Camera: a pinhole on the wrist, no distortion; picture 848 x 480 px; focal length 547.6 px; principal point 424.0 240.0 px. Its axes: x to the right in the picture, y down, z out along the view. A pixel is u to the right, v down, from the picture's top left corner.
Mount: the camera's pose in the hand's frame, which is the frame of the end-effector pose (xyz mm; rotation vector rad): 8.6 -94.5 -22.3 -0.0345 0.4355 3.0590
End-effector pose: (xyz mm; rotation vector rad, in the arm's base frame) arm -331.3 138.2 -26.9 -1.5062 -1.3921 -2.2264
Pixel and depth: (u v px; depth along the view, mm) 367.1 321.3 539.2
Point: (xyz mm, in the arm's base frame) -18.4 550.6 43.6
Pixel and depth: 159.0 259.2 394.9
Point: -183.3 481.5 150.9
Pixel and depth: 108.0 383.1 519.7
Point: -174.2 683.4 188.7
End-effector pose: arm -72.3 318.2 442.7 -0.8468 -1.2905 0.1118
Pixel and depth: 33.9 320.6 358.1
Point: -312.9 577.9 689.9
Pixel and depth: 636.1 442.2 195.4
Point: -294.7 295.3 453.1
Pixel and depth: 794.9 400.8 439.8
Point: -570.6 313.1 263.6
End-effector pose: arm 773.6 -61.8 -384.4 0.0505 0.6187 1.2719
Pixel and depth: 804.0 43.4 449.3
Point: 714.1 -163.8 108.3
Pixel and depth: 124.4 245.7 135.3
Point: 890.6 23.9 -347.3
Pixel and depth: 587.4 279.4 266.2
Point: 900.6 -70.9 -168.6
